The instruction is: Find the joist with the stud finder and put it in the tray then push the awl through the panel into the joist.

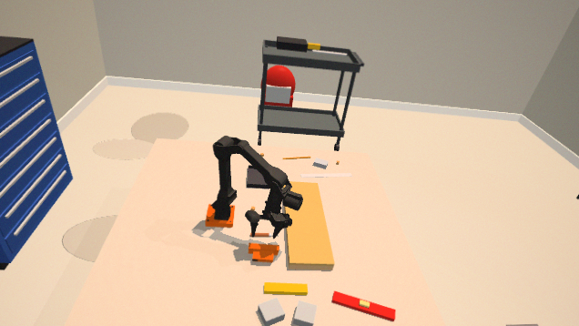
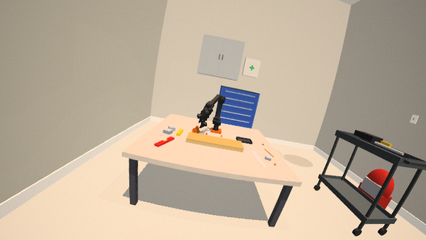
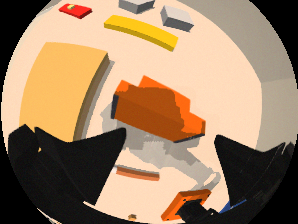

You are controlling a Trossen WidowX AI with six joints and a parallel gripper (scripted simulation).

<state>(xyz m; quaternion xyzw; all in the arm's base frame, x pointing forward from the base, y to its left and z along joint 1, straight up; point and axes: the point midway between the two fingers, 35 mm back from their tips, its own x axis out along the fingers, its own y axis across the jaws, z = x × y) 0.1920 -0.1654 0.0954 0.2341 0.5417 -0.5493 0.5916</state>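
Right now the stud finder is 10 mm behind my gripper tip, 40 mm to the right of it and 70 mm below it. Also, from my gripper tip: red level (380 mm ahead, 230 mm to the right, 70 mm below); then yellow bar (100 mm ahead, 170 mm to the right, 80 mm below); then awl (20 mm ahead, 100 mm to the left, 80 mm below).
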